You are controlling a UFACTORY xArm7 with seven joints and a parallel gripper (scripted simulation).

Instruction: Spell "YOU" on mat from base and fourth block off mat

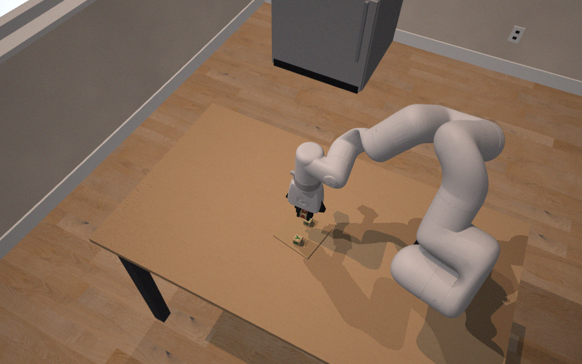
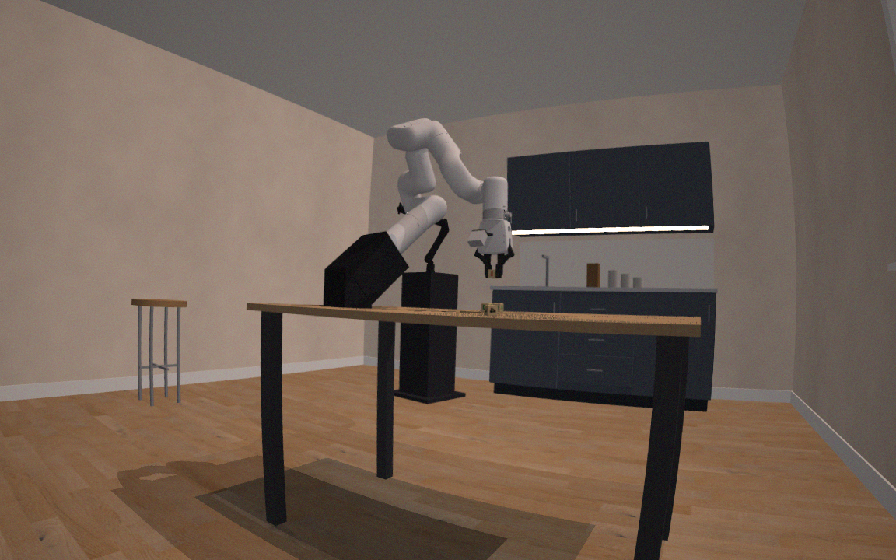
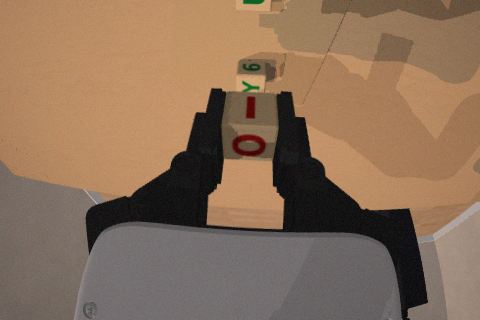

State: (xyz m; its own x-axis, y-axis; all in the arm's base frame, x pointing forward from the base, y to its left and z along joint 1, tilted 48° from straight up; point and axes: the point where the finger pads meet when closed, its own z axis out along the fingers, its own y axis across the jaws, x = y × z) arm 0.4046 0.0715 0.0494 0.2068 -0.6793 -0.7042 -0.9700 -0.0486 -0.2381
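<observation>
The mat lies 120 mm below my hand. Round my hand: Y block: 110 mm below, 40 mm to the left, 10 mm behind; O block: 10 mm below; U block: 110 mm below, 40 mm to the right, 10 mm ahead.
</observation>
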